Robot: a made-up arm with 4 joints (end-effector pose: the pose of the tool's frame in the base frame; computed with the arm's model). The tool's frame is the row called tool.
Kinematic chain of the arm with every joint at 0, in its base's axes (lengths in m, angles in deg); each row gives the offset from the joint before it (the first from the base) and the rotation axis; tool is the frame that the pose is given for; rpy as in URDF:
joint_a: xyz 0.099 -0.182 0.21 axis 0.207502 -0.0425 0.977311
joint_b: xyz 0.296 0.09 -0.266 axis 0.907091 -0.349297 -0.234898
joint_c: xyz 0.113 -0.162 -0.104 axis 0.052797 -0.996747 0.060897
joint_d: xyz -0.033 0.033 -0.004 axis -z
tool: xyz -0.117 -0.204 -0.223 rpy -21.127 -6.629 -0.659
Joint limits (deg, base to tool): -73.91..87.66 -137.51..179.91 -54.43..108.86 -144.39..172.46
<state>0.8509 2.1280 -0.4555 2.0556</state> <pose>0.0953 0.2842 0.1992 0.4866 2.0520 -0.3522</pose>
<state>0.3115 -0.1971 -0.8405 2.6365</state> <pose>0.2549 0.0512 -0.2999 -1.4565 0.2394 -2.2364</pose>
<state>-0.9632 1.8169 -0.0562 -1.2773</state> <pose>0.6589 -0.7064 -0.2733 -0.1826 -1.6923 -0.3489</pose>
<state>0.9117 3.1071 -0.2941 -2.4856</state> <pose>0.5517 0.2692 0.2381 1.2309 -2.6036 -0.5812</pose>
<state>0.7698 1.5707 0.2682 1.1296</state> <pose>0.1143 0.5124 -0.0945 1.2216 0.8285 -0.7341</pose>
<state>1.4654 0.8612 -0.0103 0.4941</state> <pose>-0.1205 0.2698 -0.3635 0.6621 0.3078 0.6948</pose>
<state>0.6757 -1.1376 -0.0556 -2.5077</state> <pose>0.6152 0.0244 -0.2929 0.1933 -0.8756 -2.8000</pose>
